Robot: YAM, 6 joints.
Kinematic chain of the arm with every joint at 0, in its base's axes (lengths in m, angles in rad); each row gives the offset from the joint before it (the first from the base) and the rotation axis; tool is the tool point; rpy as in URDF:
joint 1: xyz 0 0 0.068 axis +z
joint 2: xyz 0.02 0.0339 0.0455 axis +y
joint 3: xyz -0.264 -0.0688 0 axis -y
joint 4: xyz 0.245 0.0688 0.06 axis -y
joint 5: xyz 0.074 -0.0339 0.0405 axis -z
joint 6: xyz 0.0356 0 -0.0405 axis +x
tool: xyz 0 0 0 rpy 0 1.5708 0
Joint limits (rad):
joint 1: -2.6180..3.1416
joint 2: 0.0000..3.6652
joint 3: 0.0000..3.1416
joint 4: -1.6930..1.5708
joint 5: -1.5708..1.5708
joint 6: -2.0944..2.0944
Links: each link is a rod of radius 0.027 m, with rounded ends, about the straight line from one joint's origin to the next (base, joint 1, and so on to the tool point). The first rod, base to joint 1, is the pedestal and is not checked.
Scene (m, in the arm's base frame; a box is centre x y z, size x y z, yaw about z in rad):
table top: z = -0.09
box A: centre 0.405 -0.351 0 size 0.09 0.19 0.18 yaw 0.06
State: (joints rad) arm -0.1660 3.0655 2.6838 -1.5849 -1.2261 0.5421
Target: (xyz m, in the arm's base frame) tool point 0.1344 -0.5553 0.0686
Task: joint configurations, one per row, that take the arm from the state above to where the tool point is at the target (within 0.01 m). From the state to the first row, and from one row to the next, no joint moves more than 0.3 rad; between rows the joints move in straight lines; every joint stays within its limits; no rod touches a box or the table.
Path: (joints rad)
1: -0.2220 2.9204 2.7136 -1.3072 -0.9382 0.4090
2: -0.2780 2.7754 2.7435 -1.0294 -0.6502 0.2760
3: -0.3339 2.6303 2.7733 -0.7517 -0.3623 0.1429
4: -0.5976 2.7437 2.8138 -0.8178 -0.5444 0.2427
5: -0.8613 2.8572 2.8542 -0.8839 -0.7266 0.3425
6: -1.1250 2.9706 2.8946 -0.9499 -0.9087 0.4423
7: -1.3886 3.0840 2.9351 -1.0160 -1.0909 0.5421

